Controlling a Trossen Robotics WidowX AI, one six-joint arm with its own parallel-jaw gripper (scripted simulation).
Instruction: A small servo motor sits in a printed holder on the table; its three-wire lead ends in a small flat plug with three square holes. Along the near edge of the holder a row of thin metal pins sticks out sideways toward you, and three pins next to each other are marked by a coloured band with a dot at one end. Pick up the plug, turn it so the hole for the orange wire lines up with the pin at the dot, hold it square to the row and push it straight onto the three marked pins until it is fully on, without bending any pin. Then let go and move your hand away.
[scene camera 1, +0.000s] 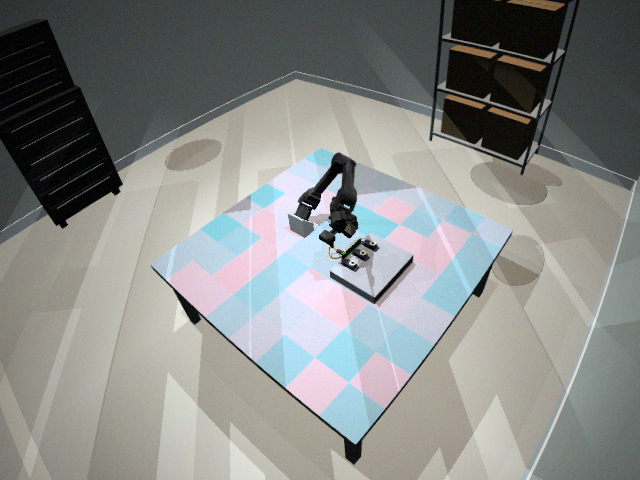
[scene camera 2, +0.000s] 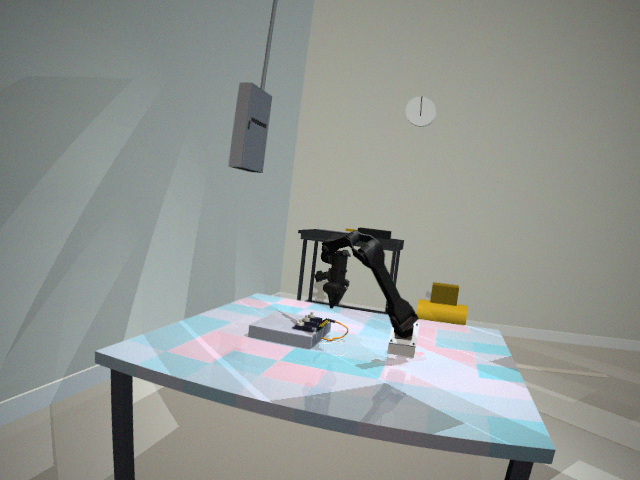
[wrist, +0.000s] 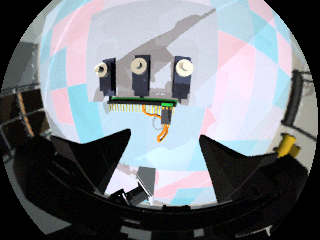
Labels:
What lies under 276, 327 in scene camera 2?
A grey holder.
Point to my gripper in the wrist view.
165, 135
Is my gripper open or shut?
Open.

